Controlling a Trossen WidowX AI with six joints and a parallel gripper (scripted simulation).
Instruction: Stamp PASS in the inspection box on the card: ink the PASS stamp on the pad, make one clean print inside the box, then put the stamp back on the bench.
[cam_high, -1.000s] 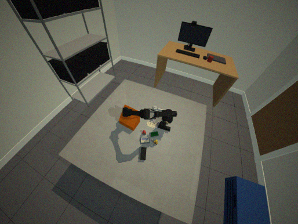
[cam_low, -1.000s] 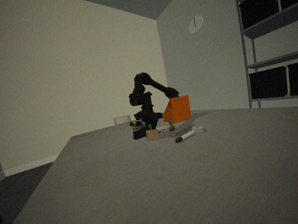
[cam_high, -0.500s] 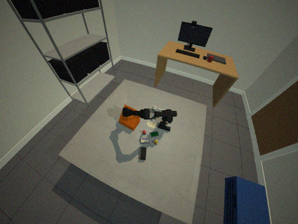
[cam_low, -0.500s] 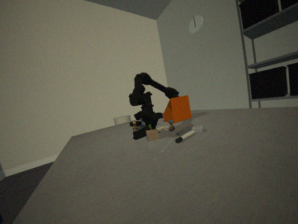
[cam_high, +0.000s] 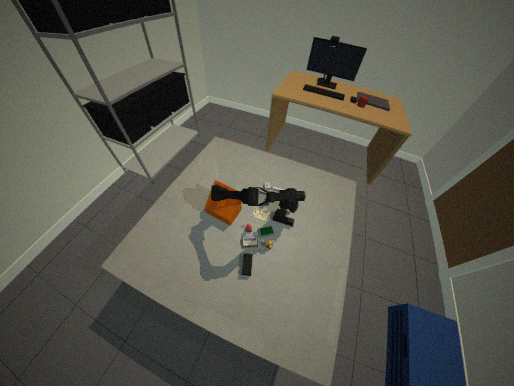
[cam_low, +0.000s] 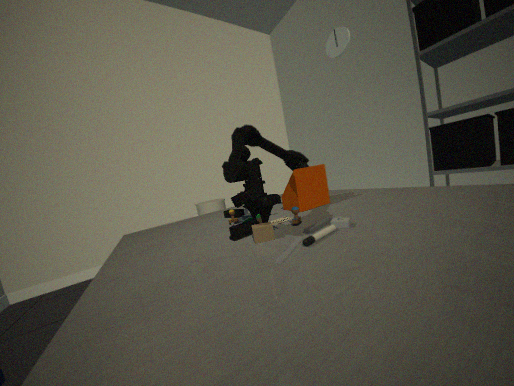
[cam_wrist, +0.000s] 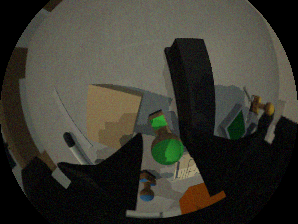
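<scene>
Now: gripper tip 1 cm above the green-knobbed pass stamp. Also, from my gripper tip: blue-knobbed stamp: 12 cm behind, 5 cm to the left, 1 cm below; tan block: 3 cm ahead, 5 cm to the left, 1 cm below; black block: 3 cm ahead, 4 cm to the right, 1 cm below.
</scene>
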